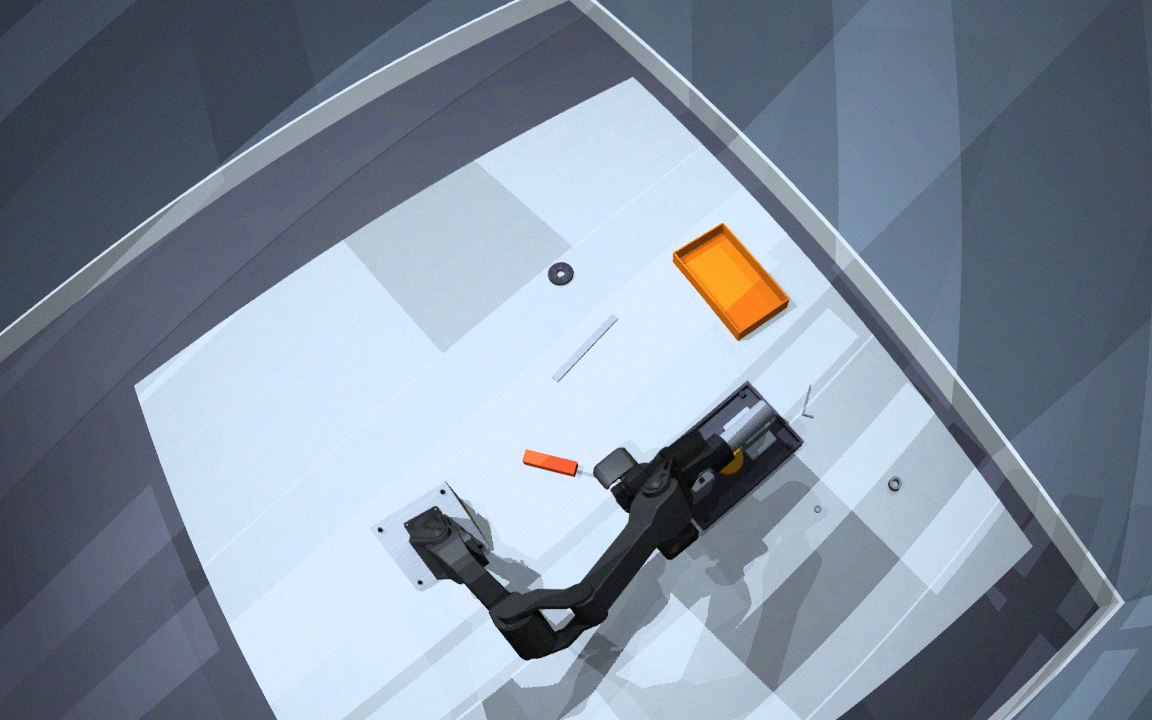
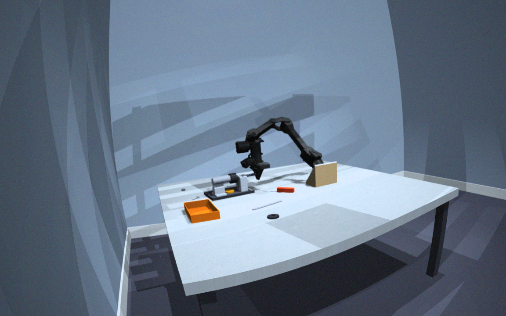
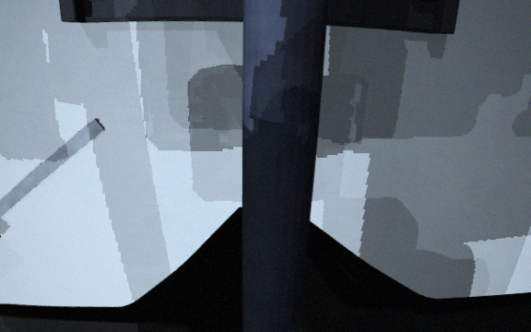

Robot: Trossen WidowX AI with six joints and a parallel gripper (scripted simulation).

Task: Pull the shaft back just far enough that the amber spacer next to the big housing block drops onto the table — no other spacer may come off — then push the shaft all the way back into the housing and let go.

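The dark shaft is 8 cm ahead of my gripper tip, 3 cm above it and 1 cm to the left of it. The rest, counted from my gripper tip: allen key: 35 cm ahead, 4 cm below, 2 cm to the left; then amber spacer: 17 cm ahead, 3 cm below, 1 cm to the left; then grey strip: 33 cm to the left, 8 cm ahead, 4 cm below.
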